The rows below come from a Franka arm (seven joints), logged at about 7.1 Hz.
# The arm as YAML. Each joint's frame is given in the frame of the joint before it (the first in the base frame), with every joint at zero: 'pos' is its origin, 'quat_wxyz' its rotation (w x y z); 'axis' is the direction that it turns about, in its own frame. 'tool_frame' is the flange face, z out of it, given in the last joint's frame.
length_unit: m
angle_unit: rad
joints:
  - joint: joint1
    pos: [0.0, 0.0, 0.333]
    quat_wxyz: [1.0, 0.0, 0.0, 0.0]
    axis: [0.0, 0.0, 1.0]
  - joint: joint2
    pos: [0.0, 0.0, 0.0]
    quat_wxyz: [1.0, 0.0, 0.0, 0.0]
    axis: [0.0, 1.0, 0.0]
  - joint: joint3
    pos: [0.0, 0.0, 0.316]
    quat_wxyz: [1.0, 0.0, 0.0, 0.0]
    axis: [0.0, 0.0, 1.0]
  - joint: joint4
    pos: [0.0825, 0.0, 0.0]
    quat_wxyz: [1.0, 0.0, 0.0, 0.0]
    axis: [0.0, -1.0, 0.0]
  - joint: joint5
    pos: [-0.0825, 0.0, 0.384]
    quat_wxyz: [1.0, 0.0, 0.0, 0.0]
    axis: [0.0, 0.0, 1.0]
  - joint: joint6
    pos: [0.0, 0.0, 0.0]
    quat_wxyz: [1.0, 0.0, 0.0, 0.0]
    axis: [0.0, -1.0, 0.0]
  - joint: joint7
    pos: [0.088, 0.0, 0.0]
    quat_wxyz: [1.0, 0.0, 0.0, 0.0]
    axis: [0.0, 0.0, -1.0]
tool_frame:
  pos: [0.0, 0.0, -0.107]
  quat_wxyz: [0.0, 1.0, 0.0, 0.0]
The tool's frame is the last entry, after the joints.
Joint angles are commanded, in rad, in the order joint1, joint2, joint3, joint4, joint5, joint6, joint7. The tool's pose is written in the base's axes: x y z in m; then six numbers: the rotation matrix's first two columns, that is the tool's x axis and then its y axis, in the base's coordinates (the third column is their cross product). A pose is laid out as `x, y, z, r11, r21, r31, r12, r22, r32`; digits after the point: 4 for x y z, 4 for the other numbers.
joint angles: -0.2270, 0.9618, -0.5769, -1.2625, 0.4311, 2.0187, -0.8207
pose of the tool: 0.6032, -0.4314, 0.2230, 0.9944, 0.0057, -0.1055, 0.0080, -0.9997, 0.0210
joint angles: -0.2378, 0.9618, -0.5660, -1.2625, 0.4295, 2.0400, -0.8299
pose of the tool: 0.6031, -0.4348, 0.2222, 0.9958, 0.0123, -0.0902, 0.0148, -0.9995, 0.0279
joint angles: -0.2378, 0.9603, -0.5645, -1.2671, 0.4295, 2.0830, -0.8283
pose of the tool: 0.6057, -0.4375, 0.2247, 0.9980, 0.0110, -0.0629, 0.0146, -0.9983, 0.0565
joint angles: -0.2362, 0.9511, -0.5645, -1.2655, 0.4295, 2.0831, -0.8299
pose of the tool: 0.6078, -0.4368, 0.2318, 0.9985, 0.0147, -0.0528, 0.0179, -0.9981, 0.0596
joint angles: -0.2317, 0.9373, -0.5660, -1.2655, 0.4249, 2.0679, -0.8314
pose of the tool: 0.6093, -0.4340, 0.2403, 0.9984, 0.0210, -0.0532, 0.0240, -0.9982, 0.0556
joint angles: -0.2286, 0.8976, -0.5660, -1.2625, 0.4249, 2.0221, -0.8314
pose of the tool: 0.6111, -0.4294, 0.2651, 0.9988, 0.0235, -0.0434, 0.0250, -0.9991, 0.0334
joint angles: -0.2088, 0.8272, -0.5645, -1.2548, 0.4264, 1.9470, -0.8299
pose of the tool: 0.6193, -0.4113, 0.3102, 0.9989, 0.0439, -0.0189, 0.0439, -0.9990, -0.0022
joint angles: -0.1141, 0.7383, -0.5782, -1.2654, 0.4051, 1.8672, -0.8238
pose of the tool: 0.6415, -0.3535, 0.3623, 0.9920, 0.1259, -0.0115, 0.1256, -0.9918, -0.0224
